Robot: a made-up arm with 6 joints. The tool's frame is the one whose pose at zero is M. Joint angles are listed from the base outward.
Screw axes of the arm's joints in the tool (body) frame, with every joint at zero. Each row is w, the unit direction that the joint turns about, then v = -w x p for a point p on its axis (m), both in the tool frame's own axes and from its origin. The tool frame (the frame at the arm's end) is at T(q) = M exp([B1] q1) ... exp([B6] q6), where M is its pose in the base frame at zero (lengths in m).
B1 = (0, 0, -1, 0.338, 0.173, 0)
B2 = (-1, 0, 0, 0, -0.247, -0.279)
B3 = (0, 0, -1, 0.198, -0.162, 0)
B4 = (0, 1, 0, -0.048, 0, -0.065)
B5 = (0, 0, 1, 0.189, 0.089, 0)
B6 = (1, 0, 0, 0, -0.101, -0.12)
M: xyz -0.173 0.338 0.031 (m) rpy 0 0 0 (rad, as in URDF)
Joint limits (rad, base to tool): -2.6..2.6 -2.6..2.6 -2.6..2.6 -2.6..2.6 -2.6..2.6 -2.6..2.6
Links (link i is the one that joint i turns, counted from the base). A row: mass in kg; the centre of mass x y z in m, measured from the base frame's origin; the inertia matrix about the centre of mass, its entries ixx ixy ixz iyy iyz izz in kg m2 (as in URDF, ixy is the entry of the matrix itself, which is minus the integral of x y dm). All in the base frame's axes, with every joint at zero. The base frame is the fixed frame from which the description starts. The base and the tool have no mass.
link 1: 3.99; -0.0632 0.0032 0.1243; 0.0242 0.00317 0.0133 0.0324 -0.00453 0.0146
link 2: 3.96; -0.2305 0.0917 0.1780; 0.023 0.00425 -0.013 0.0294 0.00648 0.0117
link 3: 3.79; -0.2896 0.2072 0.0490; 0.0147 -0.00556 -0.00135 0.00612 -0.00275 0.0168
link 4: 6; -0.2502 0.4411 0.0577; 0.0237 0.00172 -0.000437 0.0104 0.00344 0.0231
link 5: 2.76; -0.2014 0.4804 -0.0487; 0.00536 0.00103 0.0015 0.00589 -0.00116 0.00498
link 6: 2.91; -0.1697 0.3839 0.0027; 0.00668 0 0 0.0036 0.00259 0.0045
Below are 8 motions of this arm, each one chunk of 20 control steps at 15 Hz.
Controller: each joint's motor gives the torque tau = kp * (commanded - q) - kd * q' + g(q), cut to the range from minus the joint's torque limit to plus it. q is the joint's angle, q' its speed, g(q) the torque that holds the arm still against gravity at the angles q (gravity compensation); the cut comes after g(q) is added. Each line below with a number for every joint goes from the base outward.
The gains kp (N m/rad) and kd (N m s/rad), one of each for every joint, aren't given. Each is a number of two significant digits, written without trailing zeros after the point. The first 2 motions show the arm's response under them.
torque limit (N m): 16 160 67 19 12 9.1
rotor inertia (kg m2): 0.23 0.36 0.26 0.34 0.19 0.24
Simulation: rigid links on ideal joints. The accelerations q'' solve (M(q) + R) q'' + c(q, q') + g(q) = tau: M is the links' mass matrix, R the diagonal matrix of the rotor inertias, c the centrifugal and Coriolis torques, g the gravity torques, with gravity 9.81 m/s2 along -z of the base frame. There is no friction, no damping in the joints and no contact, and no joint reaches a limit. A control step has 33 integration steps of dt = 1/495 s. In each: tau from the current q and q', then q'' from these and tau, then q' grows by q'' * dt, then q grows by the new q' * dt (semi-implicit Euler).
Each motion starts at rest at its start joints. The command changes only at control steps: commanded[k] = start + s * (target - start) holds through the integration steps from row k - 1 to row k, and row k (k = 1, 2, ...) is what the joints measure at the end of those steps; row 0 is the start. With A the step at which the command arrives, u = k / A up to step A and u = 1 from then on. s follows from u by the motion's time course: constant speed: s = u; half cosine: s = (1 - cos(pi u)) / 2; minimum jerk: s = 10 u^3 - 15 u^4 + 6 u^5; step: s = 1 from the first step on.
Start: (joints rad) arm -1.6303 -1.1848 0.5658 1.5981 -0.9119 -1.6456
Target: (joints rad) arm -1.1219 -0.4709 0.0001 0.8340 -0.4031 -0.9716
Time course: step
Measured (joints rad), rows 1 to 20:
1: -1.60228 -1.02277 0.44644 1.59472 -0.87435 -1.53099
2: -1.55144 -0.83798 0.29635 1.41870 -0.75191 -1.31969
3: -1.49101 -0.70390 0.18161 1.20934 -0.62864 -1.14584
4: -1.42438 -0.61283 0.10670 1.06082 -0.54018 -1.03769
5: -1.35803 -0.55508 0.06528 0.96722 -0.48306 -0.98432
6: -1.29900 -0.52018 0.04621 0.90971 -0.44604 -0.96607
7: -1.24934 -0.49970 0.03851 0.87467 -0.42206 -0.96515
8: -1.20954 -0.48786 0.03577 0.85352 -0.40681 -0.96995
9: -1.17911 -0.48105 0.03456 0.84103 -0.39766 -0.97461
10: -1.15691 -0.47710 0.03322 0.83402 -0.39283 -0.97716
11: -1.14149 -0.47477 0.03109 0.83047 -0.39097 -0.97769
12: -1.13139 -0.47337 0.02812 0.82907 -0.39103 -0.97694
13: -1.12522 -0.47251 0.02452 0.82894 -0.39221 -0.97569
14: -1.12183 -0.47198 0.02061 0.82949 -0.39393 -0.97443
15: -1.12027 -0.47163 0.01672 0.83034 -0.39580 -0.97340
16: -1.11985 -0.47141 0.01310 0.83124 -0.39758 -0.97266
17: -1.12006 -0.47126 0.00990 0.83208 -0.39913 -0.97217
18: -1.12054 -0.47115 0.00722 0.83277 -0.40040 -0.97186
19: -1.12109 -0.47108 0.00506 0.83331 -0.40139 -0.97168
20: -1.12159 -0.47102 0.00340 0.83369 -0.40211 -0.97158
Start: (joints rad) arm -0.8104 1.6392 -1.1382 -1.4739 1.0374 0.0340
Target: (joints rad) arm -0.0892 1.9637 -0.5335 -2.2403 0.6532 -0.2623
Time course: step
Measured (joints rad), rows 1 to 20:
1: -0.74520 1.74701 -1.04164 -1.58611 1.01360 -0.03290
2: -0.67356 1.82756 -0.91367 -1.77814 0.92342 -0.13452
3: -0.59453 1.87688 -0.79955 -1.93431 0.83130 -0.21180
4: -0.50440 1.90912 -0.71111 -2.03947 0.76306 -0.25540
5: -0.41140 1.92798 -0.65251 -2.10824 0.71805 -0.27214
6: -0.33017 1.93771 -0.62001 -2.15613 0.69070 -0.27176
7: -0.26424 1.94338 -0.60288 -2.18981 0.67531 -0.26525
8: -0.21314 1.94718 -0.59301 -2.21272 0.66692 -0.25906
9: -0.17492 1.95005 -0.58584 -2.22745 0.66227 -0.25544
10: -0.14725 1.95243 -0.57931 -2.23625 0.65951 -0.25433
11: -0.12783 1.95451 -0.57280 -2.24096 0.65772 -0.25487
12: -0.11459 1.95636 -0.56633 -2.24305 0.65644 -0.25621
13: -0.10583 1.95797 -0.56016 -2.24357 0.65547 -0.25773
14: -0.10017 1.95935 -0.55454 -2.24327 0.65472 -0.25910
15: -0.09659 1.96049 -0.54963 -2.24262 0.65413 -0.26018
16: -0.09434 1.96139 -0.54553 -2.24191 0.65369 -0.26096
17: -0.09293 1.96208 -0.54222 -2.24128 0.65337 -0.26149
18: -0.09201 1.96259 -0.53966 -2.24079 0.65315 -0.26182
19: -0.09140 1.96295 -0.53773 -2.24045 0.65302 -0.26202
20: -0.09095 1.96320 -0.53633 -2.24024 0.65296 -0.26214
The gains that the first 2 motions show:
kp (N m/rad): 230 550 110 66 32 34
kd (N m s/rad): 59 92 26 12 6.4 4.3
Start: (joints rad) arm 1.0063 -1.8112 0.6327 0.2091 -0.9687 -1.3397
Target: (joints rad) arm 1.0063 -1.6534 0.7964 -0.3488 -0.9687 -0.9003
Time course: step
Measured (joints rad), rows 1 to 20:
1: 0.99779 -1.77478 0.63644 0.11719 -0.97926 -1.26040
2: 0.99568 -1.73404 0.66404 -0.02845 -0.98467 -1.11218
3: 0.99909 -1.70399 0.70102 -0.14366 -0.98091 -0.99034
4: 1.00345 -1.68351 0.73448 -0.22287 -0.97438 -0.91948
5: 1.00690 -1.67037 0.76010 -0.27419 -0.96844 -0.89009
6: 1.00907 -1.66240 0.77775 -0.30610 -0.96424 -0.88469
7: 1.01013 -1.65781 0.78883 -0.32525 -0.96194 -0.88912
8: 1.01040 -1.65531 0.79514 -0.33633 -0.96122 -0.89519
9: 1.01018 -1.65405 0.79825 -0.34250 -0.96161 -0.89955
10: 1.00969 -1.65348 0.79941 -0.34577 -0.96264 -0.90165
11: 1.00910 -1.65328 0.79948 -0.34740 -0.96390 -0.90211
12: 1.00851 -1.65324 0.79905 -0.34816 -0.96515 -0.90174
13: 1.00798 -1.65328 0.79845 -0.34847 -0.96623 -0.90114
14: 1.00754 -1.65333 0.79786 -0.34858 -0.96708 -0.90063
15: 1.00719 -1.65338 0.79737 -0.34861 -0.96770 -0.90030
16: 1.00693 -1.65341 0.79700 -0.34862 -0.96813 -0.90015
17: 1.00673 -1.65342 0.79675 -0.34864 -0.96840 -0.90011
18: 1.00660 -1.65343 0.79658 -0.34865 -0.96856 -0.90013
19: 1.00651 -1.65343 0.79648 -0.34868 -0.96865 -0.90018
20: 1.00644 -1.65343 0.79643 -0.34870 -0.96870 -0.90022

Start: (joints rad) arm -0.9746 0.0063 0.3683 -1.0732 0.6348 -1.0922
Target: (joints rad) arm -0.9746 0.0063 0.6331 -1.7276 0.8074 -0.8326
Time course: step
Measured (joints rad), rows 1 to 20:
1: -0.98110 0.00621 0.39598 -1.13548 0.67623 -1.04523
2: -0.98344 0.00773 0.44484 -1.29729 0.72271 -0.96180
3: -0.98081 0.00642 0.49617 -1.44817 0.75090 -0.89010
4: -0.97693 0.00534 0.53944 -1.55290 0.76694 -0.84492
5: -0.97404 0.00522 0.57206 -1.61925 0.77715 -0.82417
6: -0.97240 0.00559 0.59501 -1.66004 0.78458 -0.81919
7: -0.97167 0.00604 0.61036 -1.68505 0.79037 -0.82161
8: -0.97150 0.00636 0.62019 -1.70053 0.79496 -0.82598
9: -0.97165 0.00653 0.62622 -1.71024 0.79850 -0.82967
10: -0.97197 0.00659 0.62974 -1.71641 0.80116 -0.83193
11: -0.97236 0.00658 0.63167 -1.72039 0.80308 -0.83296
12: -0.97277 0.00654 0.63264 -1.72296 0.80443 -0.83321
13: -0.97315 0.00648 0.63306 -1.72464 0.80537 -0.83311
14: -0.97349 0.00643 0.63320 -1.72574 0.80601 -0.83290
15: -0.97376 0.00638 0.63320 -1.72644 0.80645 -0.83273
16: -0.97398 0.00635 0.63315 -1.72690 0.80676 -0.83262
17: -0.97415 0.00633 0.63309 -1.72718 0.80696 -0.83257
18: -0.97428 0.00632 0.63305 -1.72736 0.80711 -0.83256
19: -0.97437 0.00631 0.63303 -1.72746 0.80720 -0.83256
20: -0.97443 0.00630 0.63302 -1.72753 0.80727 -0.83258

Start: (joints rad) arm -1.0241 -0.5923 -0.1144 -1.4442 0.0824 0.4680
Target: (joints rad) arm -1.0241 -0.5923 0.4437 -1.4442 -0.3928 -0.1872
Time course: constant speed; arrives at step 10
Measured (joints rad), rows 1 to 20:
1: -1.02567 -0.59288 -0.10729 -1.44423 0.07615 0.45406
2: -1.02822 -0.59354 -0.08944 -1.44477 0.05888 0.41763
3: -1.03056 -0.59395 -0.06174 -1.44545 0.03140 0.36375
4: -1.03205 -0.59410 -0.02587 -1.44592 -0.00382 0.30022
5: -1.03248 -0.59406 0.01638 -1.44604 -0.04428 0.23307
6: -1.03195 -0.59392 0.06340 -1.44585 -0.08799 0.16560
7: -1.03070 -0.59372 0.11386 -1.44550 -0.13361 0.09900
8: -1.02907 -0.59352 0.16664 -1.44511 -0.18028 0.03331
9: -1.02733 -0.59333 0.22090 -1.44477 -0.22750 -0.03185
10: -1.02569 -0.59316 0.27602 -1.44452 -0.27497 -0.09686
11: -1.02308 -0.59216 0.32446 -1.44426 -0.31467 -0.14764
12: -1.02034 -0.59121 0.36222 -1.44389 -0.34273 -0.17612
13: -1.01842 -0.59066 0.38994 -1.44371 -0.36130 -0.18770
14: -1.01753 -0.59045 0.40939 -1.44371 -0.37328 -0.19001
15: -1.01751 -0.59049 0.42250 -1.44380 -0.38092 -0.18874
16: -1.01803 -0.59067 0.43102 -1.44391 -0.38573 -0.18698
17: -1.01884 -0.59092 0.43633 -1.44400 -0.38870 -0.18588
18: -1.01974 -0.59119 0.43953 -1.44407 -0.39048 -0.18556
19: -1.02060 -0.59145 0.44137 -1.44411 -0.39152 -0.18576
20: -1.02138 -0.59167 0.44238 -1.44415 -0.39210 -0.18617

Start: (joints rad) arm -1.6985 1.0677 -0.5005 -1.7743 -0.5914 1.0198
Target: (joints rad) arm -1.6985 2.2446 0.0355 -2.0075 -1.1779 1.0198
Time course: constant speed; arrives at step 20
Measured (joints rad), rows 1 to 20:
1: -1.69285 1.08182 -0.49855 -1.78157 -0.59132 1.02125
2: -1.68776 1.11037 -0.49080 -1.79281 -0.59649 1.02330
3: -1.68503 1.15008 -0.47749 -1.80393 -0.60958 1.02479
4: -1.68460 1.19757 -0.46000 -1.81353 -0.63036 1.02522
5: -1.68579 1.25013 -0.43958 -1.82177 -0.65700 1.02472
6: -1.68790 1.30577 -0.41715 -1.82938 -0.68731 1.02365
7: -1.69032 1.36315 -0.39329 -1.83705 -0.71943 1.02244
8: -1.69269 1.42142 -0.36843 -1.84523 -0.75205 1.02136
9: -1.69481 1.48011 -0.34285 -1.85413 -0.78443 1.02055
10: -1.69660 1.53894 -0.31680 -1.86376 -0.81624 1.02002
11: -1.69806 1.59782 -0.29046 -1.87404 -0.84741 1.01972
12: -1.69924 1.65669 -0.26394 -1.88480 -0.87801 1.01956
13: -1.70018 1.71555 -0.23735 -1.89590 -0.90818 1.01947
14: -1.70093 1.77440 -0.21072 -1.90722 -0.93805 1.01940
15: -1.70152 1.83325 -0.18409 -1.91867 -0.96774 1.01932
16: -1.70199 1.89211 -0.15748 -1.93018 -0.99731 1.01922
17: -1.70236 1.95096 -0.13087 -1.94171 -1.02682 1.01909
18: -1.70265 2.00983 -0.10428 -1.95324 -1.05630 1.01896
19: -1.70286 2.06869 -0.07769 -1.96477 -1.08576 1.01881
20: -1.70301 2.12756 -0.05111 -1.97629 -1.11521 1.01865

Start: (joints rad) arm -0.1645 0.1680 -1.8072 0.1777 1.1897 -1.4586
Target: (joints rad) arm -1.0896 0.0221 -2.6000 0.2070 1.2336 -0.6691
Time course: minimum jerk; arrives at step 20
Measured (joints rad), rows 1 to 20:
1: -0.16458 0.16791 -1.80724 0.17767 1.18966 -1.45838
2: -0.16523 0.16728 -1.80759 0.17745 1.18940 -1.45663
3: -0.16743 0.16552 -1.80897 0.17681 1.18864 -1.45073
4: -0.17261 0.16213 -1.81253 0.17559 1.18717 -1.43760
5: -0.18246 0.15680 -1.81974 0.17382 1.18502 -1.41469
6: -0.19826 0.14950 -1.83257 0.17177 1.18253 -1.38063
7: -0.21961 0.14075 -1.85428 0.17011 1.18068 -1.33564
8: -0.24664 0.13086 -1.88586 0.16920 1.18011 -1.28087
9: -0.27949 0.11989 -1.92711 0.16928 1.18123 -1.21813
10: -0.31903 0.10803 -1.97634 0.17011 1.18379 -1.14944
11: -0.36638 0.09560 -2.03144 0.17140 1.18738 -1.07708
12: -0.42279 0.08299 -2.09005 0.17287 1.19163 -1.00361
13: -0.48963 0.07060 -2.14969 0.17435 1.19619 -0.93175
14: -0.56816 0.05893 -2.20796 0.17566 1.20087 -0.86419
15: -0.65614 0.04960 -2.26605 0.17704 1.20672 -0.80385
16: -0.74490 0.04366 -2.32855 0.18033 1.21678 -0.75494
17: -0.82946 0.04047 -2.39251 0.18600 1.23028 -0.71961
18: -0.90762 0.03869 -2.45263 0.19323 1.24442 -0.69735
19: -0.98168 0.03716 -2.50215 0.20012 1.25531 -0.68522
20: -1.05116 0.03603 -2.54072 0.20563 1.26235 -0.68001

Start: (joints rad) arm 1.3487 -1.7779 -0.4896 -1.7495 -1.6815 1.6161
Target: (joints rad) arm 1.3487 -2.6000 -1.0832 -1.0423 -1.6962 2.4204
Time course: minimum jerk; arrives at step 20
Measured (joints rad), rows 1 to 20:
1: 1.34879 -1.77812 -0.48967 -1.74923 -1.68146 1.61627
2: 1.34940 -1.77979 -0.49022 -1.74732 -1.68121 1.61764
3: 1.35088 -1.78498 -0.49209 -1.74166 -1.68067 1.62246
4: 1.35331 -1.79598 -0.49646 -1.73027 -1.67991 1.63352
5: 1.35651 -1.81487 -0.50469 -1.71175 -1.67914 1.65344
6: 1.36007 -1.84308 -0.51807 -1.68538 -1.67866 1.68394
7: 1.36352 -1.88128 -0.53764 -1.65107 -1.67882 1.72568
8: 1.36635 -1.92933 -0.56402 -1.60932 -1.67987 1.77816
9: 1.36808 -1.98629 -0.59734 -1.56111 -1.68194 1.83993
10: 1.36833 -2.05055 -0.63720 -1.50782 -1.68494 1.90882
11: 1.36685 -2.12000 -0.68262 -1.45121 -1.68861 1.98218
12: 1.36363 -2.19211 -0.73211 -1.39326 -1.69249 2.05716
13: 1.35890 -2.26416 -0.78371 -1.33606 -1.69609 2.13087
14: 1.35314 -2.33335 -0.83516 -1.28166 -1.69893 2.20055
15: 1.34697 -2.39701 -0.88412 -1.23191 -1.70071 2.26362
16: 1.34107 -2.45283 -0.92849 -1.18829 -1.70132 2.31789
17: 1.33601 -2.49909 -0.96669 -1.15178 -1.70090 2.36166
18: 1.33221 -2.53493 -0.99785 -1.12278 -1.69979 2.39398
19: 1.32989 -2.56050 -1.02186 -1.10099 -1.69841 2.41493
20: 1.32919 -2.57714 -1.03938 -1.08529 -1.69713 2.42584

